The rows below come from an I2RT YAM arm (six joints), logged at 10 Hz.
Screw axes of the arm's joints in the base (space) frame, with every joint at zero. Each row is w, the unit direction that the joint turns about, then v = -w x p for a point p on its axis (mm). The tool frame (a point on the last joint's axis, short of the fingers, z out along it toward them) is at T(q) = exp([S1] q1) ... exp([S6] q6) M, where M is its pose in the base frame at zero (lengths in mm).
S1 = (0, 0, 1, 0.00, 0.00, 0.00)
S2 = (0, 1, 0, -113.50, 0.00, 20.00)
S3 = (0, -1, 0, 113.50, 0.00, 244.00)
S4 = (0, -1, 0, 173.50, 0.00, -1.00)
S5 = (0, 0, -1, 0.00, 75.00, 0.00)
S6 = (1, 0, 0, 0.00, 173.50, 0.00)
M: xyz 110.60 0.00 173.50 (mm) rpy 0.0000 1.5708 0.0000 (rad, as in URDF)
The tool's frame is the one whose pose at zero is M.
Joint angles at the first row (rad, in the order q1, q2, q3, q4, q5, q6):
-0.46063, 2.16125, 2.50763, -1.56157, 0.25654, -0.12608
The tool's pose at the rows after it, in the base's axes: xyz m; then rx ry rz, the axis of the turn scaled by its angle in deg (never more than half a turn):
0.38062 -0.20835 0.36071 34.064 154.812 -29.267
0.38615 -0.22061 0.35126 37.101 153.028 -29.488
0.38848 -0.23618 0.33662 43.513 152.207 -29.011
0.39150 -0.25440 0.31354 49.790 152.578 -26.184
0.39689 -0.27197 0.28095 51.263 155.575 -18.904
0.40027 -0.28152 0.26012 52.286 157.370 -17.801
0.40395 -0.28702 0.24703 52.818 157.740 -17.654
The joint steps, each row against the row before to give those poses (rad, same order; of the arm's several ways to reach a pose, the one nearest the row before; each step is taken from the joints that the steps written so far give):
-0.01945, 0.03434, -0.00151, 0.10260, -0.00076, 0.02404
-0.01869, 0.02482, -0.00452, 0.04728, 0.00039, 0.02136
-0.02747, 0.03504, -0.00166, 0.01839, 0.00228, 0.05570
-0.03243, 0.05193, -0.00178, 0.01175, -0.02594, 0.05225
-0.03128, 0.07128, -0.00014, 0.00961, -0.08583, -0.00419
-0.01298, 0.04548, 0.00015, 0.01023, -0.00839, -0.00420
-0.00495, 0.02894, -0.00009, 0.02026, -0.00039, 0.00039

